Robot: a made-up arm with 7 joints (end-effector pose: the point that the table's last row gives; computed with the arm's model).
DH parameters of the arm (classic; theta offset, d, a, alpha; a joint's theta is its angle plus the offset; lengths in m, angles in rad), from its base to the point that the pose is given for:
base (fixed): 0.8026 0 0.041 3.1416
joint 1: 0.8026 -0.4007 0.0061 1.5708
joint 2: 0 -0.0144 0.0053 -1.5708
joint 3: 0 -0.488 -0.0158 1.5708
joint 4: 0 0.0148 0.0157 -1.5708
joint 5: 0 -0.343 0.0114 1.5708
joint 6: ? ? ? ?
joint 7: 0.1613 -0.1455 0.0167 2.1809
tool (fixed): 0.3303 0.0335 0 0
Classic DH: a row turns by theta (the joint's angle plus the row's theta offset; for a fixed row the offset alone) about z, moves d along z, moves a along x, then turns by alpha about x.
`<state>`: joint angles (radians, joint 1 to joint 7).
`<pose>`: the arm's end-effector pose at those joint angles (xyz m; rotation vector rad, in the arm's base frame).
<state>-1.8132 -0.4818 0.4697 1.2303 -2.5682 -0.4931 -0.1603</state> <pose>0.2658 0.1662 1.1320 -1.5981 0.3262 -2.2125</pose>
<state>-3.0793 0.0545 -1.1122 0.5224 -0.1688 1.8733 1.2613</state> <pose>-0.1172 -0.2039 1.0263 1.1053 2.6507 0.3276</pose>
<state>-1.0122 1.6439 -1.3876 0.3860 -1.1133 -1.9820 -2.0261</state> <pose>0.4222 0.6509 0.2461 1.4076 -1.1008 0.5961</pose>
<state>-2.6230 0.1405 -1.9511 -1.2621 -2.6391 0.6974 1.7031</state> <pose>0.1195 0.5453 0.9192 -2.6289 0.5234 -1.2379</pose>
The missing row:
joint 6: 0 0.0078 -0.0001 -1.5708
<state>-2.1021 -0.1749 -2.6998 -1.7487 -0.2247 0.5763 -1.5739</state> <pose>0.0956 0.4890 0.9581 -1.9628 0.4284 0.3795</pose>
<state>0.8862 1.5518 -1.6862 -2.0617 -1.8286 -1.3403 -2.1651</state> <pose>-0.0004 -0.4743 0.2243 1.9211 1.1667 0.6435</pose>
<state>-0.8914 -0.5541 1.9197 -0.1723 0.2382 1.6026 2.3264</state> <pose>-0.2150 -0.4249 1.0813 0.2055 -2.8031 0.7630</pose>
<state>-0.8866 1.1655 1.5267 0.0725 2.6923 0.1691 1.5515</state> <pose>0.5996 0.7485 0.7890 -1.0744 0.6850 1.9101</pose>
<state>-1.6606 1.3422 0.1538 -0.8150 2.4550 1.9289 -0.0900</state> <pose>0.0642 0.5713 0.8099 0.0178 1.7059 0.0595</pose>
